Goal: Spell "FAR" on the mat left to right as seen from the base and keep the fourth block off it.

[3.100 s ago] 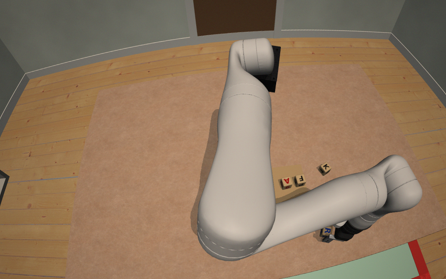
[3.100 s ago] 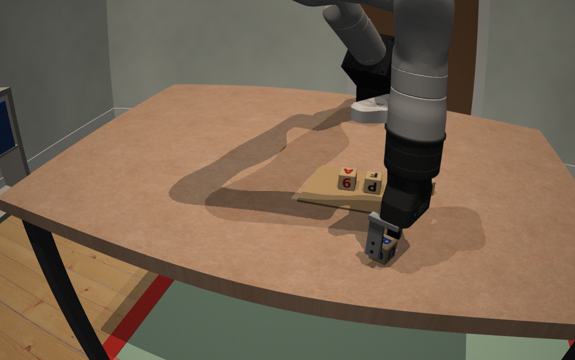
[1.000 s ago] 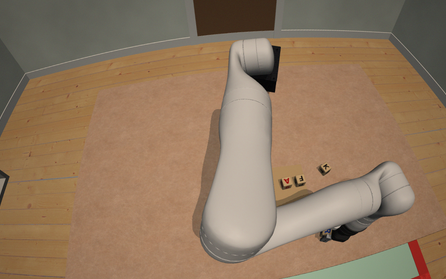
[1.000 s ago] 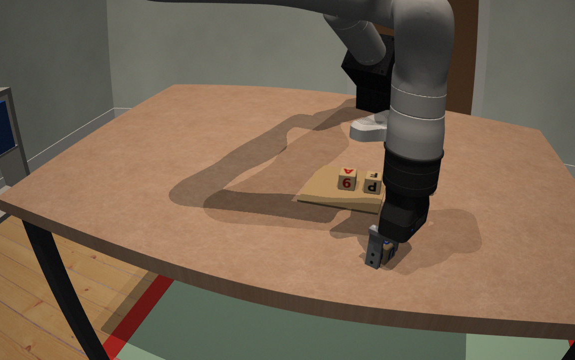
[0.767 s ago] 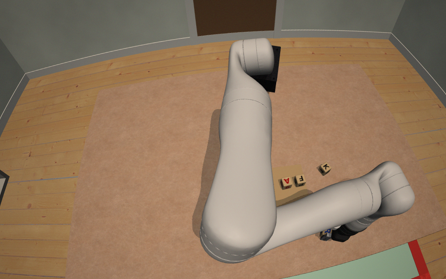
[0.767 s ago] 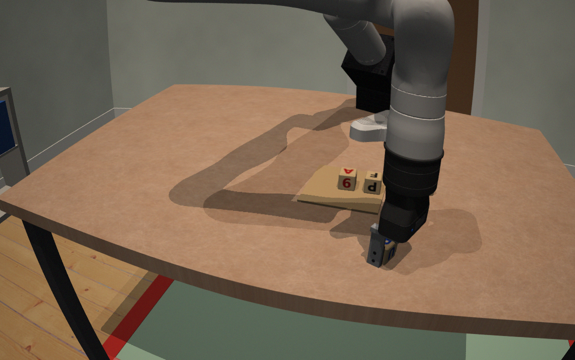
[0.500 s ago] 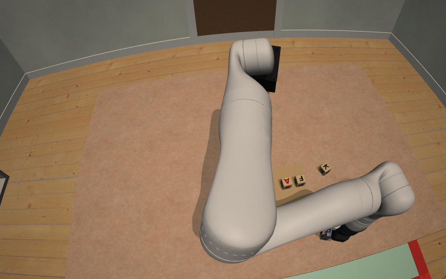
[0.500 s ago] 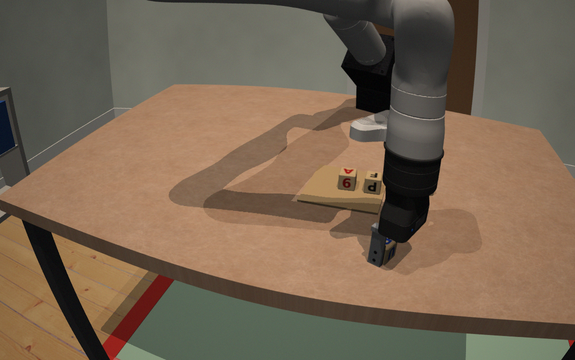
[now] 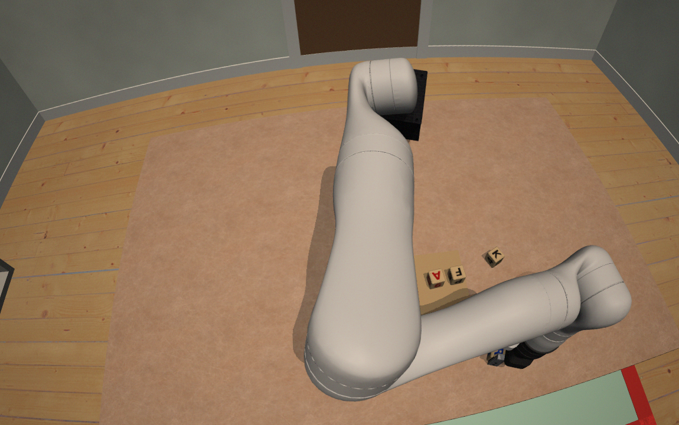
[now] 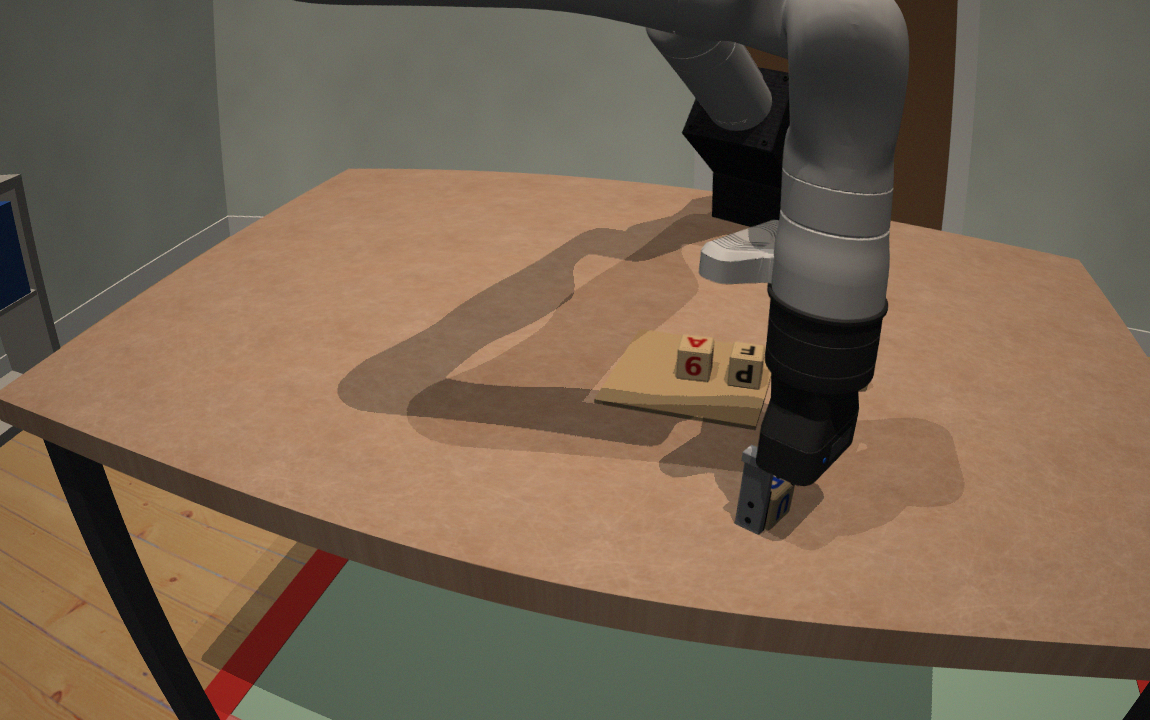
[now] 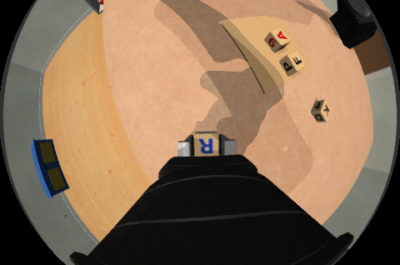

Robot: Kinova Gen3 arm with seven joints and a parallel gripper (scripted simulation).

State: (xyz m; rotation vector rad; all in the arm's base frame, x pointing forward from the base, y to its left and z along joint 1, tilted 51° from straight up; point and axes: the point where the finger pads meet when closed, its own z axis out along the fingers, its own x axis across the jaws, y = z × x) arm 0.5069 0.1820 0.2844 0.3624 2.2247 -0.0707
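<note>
The tan mat lies 180 mm behind my hand, 90 mm to the right of it and 20 mm below it. Also, from my hand: F block 180 mm behind, 40 mm to the right; R block right at my hand; K block 210 mm behind, 60 mm to the left.
</note>
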